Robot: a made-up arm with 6 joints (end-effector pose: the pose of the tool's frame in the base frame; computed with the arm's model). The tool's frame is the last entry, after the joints.
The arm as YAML. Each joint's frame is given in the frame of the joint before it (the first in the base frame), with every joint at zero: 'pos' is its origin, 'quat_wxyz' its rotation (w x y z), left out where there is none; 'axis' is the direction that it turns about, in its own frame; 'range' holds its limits. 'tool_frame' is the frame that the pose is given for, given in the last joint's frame.
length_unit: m
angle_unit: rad
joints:
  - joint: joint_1
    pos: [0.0, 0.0, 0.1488]
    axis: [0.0, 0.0, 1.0]
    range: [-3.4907, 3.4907]
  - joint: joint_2
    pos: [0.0, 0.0, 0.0]
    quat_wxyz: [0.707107, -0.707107, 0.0, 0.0]
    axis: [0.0, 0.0, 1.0]
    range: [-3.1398, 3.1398]
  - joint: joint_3
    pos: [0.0, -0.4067, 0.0]
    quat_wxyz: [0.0, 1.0, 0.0, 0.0]
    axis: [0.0, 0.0, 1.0]
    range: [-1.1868, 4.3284]
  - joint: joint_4
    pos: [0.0, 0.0, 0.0]
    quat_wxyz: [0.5, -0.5, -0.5, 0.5]
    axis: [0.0, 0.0, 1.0]
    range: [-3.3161, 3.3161]
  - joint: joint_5
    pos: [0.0, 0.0, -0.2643]
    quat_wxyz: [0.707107, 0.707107, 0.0, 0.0]
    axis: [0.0, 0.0, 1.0]
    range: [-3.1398, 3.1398]
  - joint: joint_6
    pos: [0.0, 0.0, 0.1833]
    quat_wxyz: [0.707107, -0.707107, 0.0, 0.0]
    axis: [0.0, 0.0, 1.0]
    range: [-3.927, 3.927]
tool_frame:
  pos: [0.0, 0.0, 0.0]
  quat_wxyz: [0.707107, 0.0, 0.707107, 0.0]
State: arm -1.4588 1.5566 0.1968 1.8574 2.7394 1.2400
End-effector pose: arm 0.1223 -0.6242 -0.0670 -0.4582 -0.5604 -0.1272 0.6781
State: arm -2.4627 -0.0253 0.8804 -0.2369 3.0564 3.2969
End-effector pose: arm -0.2572 0.0215 0.7368 -0.2944 0.3102 0.3814 0.8196
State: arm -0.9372 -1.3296 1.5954 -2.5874 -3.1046 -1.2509
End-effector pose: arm -0.2488 0.6019 0.3970 -0.5067 0.3586 -0.2769 0.7335
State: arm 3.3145 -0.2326 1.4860 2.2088 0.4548 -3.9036
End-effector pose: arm 0.2929 -0.0597 0.7843 -0.3006 -0.4901 -0.5402 0.6146
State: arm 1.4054 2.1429 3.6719 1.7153 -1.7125 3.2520
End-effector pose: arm 0.0022 0.1738 0.2003 0.9833 -0.1513 -0.0786 0.0643
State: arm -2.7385 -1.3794 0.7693 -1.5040 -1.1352 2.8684
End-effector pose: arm 0.3544 0.1644 0.5475 0.8366 -0.4815 0.0898 0.2454
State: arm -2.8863 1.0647 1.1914 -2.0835 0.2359 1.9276
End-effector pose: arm -0.5947 -0.2481 0.2209 -0.0024 -0.0849 -0.9961 0.0254
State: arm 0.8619 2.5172 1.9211 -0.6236 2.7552 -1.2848
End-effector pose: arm 0.3710 0.2040 -0.4181 0.5781 -0.6749 0.3931 0.2361
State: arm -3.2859 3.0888 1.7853 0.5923 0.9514 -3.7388
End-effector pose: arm -0.1661 0.1778 -0.4852 -0.1346 0.9490 -0.1741 0.2257
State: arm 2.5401 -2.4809 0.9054 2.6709 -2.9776 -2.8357
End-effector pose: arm 0.3081 -0.4096 -0.3170 -0.0806 -0.3663 0.8683 0.3245
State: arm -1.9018 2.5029 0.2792 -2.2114 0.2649 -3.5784
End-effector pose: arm 0.1149 -0.0027 -0.2984 0.6326 0.6751 -0.1673 0.3406
